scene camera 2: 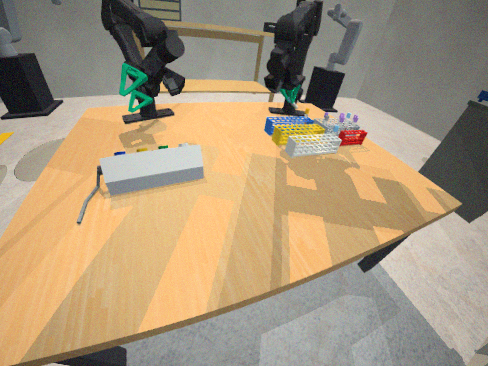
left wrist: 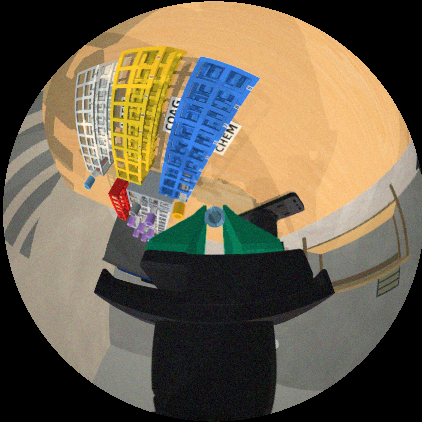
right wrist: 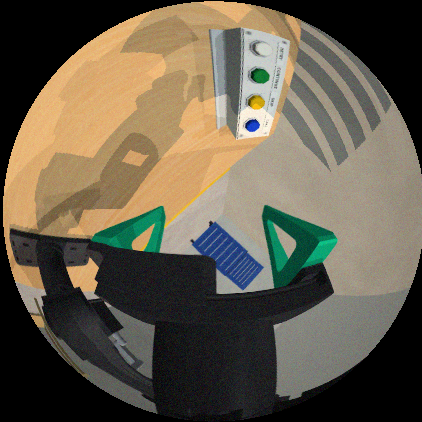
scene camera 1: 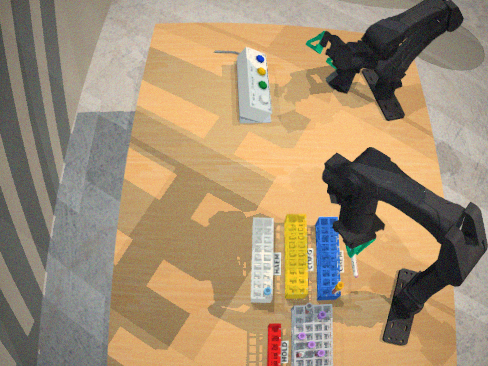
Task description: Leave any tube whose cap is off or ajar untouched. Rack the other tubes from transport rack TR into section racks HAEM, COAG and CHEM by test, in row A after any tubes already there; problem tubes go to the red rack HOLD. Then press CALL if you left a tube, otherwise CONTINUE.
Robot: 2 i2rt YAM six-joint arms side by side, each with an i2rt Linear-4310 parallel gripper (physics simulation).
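Observation:
My left gripper is shut on a blue-capped tube, held pointing down beside the blue CHEM rack. An orange-capped tube stands at CHEM's near end. The yellow COAG rack shows no caps. The white HAEM rack holds a light-blue-capped tube. Grey transport rack TR holds several purple-capped tubes and a grey-capped tube. Red HOLD rack shows no caps. My right gripper is open and empty.
The button box stands away from the racks, with blue CALL and green CONTINUE buttons. Its cable lies on the table. TR and HOLD are cut off at the bottom of scene camera 1.

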